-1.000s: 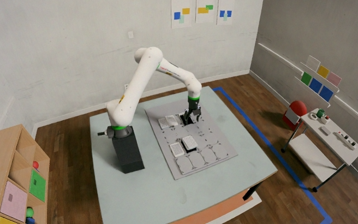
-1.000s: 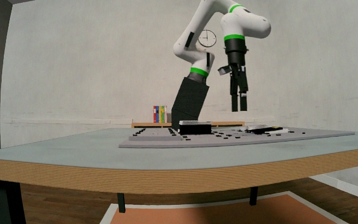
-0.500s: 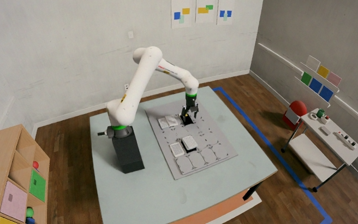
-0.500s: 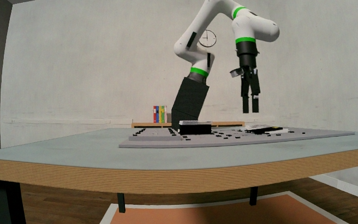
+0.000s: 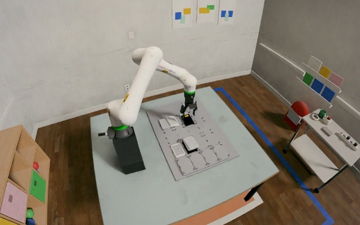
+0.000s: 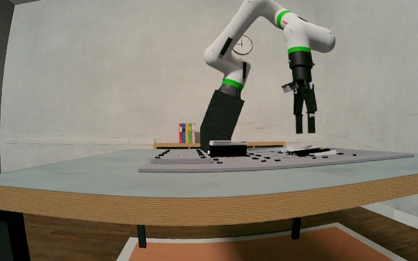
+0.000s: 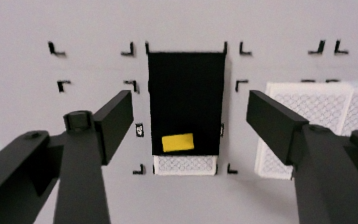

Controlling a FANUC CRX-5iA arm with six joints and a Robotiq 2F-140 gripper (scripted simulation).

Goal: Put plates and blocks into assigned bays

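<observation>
Now: hand 8 cm above the lid and 2 cm to the right of it. Also, from my hand: white plate 22 cm behind, 9 cm below, 2 cm to the left; then black deep-well block 28 cm to the right, 8 cm below, 6 cm behind.
</observation>
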